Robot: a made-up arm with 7 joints.
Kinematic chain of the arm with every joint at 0, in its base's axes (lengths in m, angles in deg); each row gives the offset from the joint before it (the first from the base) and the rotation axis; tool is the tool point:
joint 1: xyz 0 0 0.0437 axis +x
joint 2: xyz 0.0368 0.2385 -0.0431 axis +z
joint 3: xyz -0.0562 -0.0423 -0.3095 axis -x
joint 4: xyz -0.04 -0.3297 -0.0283 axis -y
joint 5: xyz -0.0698 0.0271 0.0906 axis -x
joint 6: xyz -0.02 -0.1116 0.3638 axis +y
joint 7: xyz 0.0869 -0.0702 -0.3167 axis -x
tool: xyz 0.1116 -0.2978 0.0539
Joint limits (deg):
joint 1: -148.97..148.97
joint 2: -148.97..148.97
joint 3: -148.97..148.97
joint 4: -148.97..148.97
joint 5: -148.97..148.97
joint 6: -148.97..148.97
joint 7: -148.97..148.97
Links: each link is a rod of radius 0.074 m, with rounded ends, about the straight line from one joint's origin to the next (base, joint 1, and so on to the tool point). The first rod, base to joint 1, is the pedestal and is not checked.
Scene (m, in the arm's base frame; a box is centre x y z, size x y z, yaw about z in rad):
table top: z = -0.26
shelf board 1: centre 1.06 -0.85 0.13 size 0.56 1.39 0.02 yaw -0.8
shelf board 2: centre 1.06 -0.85 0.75 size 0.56 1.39 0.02 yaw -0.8
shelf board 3: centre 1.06 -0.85 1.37 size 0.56 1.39 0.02 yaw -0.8
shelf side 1: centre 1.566 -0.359 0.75 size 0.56 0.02 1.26 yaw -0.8
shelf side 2: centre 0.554 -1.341 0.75 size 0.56 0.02 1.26 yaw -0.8
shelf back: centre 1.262 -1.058 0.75 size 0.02 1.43 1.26 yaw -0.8
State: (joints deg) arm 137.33 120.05 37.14 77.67 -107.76 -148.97 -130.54
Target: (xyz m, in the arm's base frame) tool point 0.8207 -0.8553 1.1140
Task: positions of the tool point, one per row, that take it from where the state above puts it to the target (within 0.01 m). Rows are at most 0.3 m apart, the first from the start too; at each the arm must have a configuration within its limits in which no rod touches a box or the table.
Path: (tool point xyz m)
1: 0.8009 -0.8147 0.3919
2: 0.7334 -0.7469 0.3962
3: 0.6608 -0.6726 0.3934
4: 0.5854 -0.5932 0.3816
5: 0.6572 -0.5860 0.5976
6: 0.6373 -0.5723 0.8545
7: 0.5165 -0.5421 1.1140
8: 0.6203 -0.6583 1.1386
9: 0.7237 -0.7642 1.1373
10: 0.8207 -0.8553 1.1140

